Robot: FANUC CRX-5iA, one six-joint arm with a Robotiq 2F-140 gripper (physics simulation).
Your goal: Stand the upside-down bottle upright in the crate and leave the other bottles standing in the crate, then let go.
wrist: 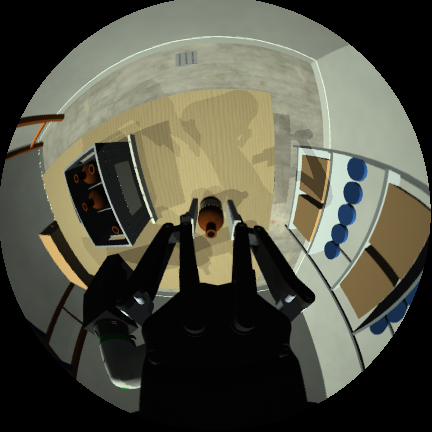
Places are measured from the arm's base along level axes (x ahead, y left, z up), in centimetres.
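Where they show: gripper, fingertip midpoint: (211, 206); arm's base, origin of the base link: (110, 329).
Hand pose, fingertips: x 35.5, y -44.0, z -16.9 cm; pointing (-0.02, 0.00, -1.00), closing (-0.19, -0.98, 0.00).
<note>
Things, the pixels of their top centre, and the offset from my fingertips. Level surfaces: height alone.
- brown bottle, middle of its top: (210, 233) dx -9.7, dy +1.5, dz -6.1 cm
- black crate, middle of its top: (89, 205) dx +3.6, dy +32.4, dz -4.1 cm
- wooden table, its level: dz -21.6 cm
A brown bottle (210, 218) with a pale label stands on the wooden table, its neck pointing up towards the wrist camera. My gripper (211, 206) is partly open, with one finger on each side of this bottle. Gaps show between the bottle and both fingers, and nothing is gripped. The black crate (112, 190) with a grey rim is on the left side of the view. Several brown bottles (95, 199) stand in it with their mouths up. The crate's near wall and dividers hide parts of them.
The wooden table (220, 115) extends beyond the gripper. A cardboard box (65, 257) is at the lower left, near orange-brown rack bars (40, 120). At the right, a shelf unit (336, 270) holds brown boxes (370, 280) and blue round containers (347, 215). A grey robot arm part (117, 360) is at the lower left.
</note>
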